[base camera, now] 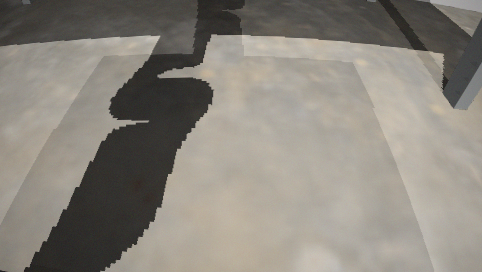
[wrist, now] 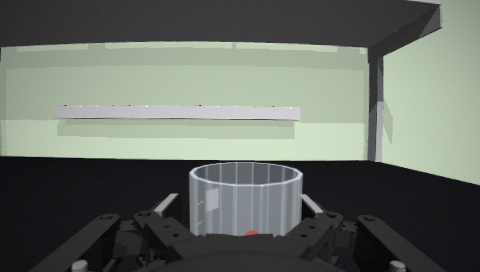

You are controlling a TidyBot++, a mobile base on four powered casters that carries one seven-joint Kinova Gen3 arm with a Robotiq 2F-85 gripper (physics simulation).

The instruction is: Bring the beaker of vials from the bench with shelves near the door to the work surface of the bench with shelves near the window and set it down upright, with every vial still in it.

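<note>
The clear glass beaker [wrist: 245,205] stands upright on the black bench top [wrist: 415,200] in the wrist view, with a small white label on its left side. A bit of a red vial cap [wrist: 252,233] shows through its lower wall; the other vials and the beaker's base are hidden behind the gripper body. My gripper [wrist: 238,207] is open, with one finger on each side of the beaker and a small gap visible on each side. The beaker and gripper do not show in the base camera view.
A dark shelf [wrist: 200,22] overhangs the bench, held by an upright post [wrist: 375,110] at the right. A pale rail [wrist: 175,113] runs along the green wall behind. In the base camera view, a grey leg [base camera: 462,80] stands at the right, and the arm's shadow falls on the floor.
</note>
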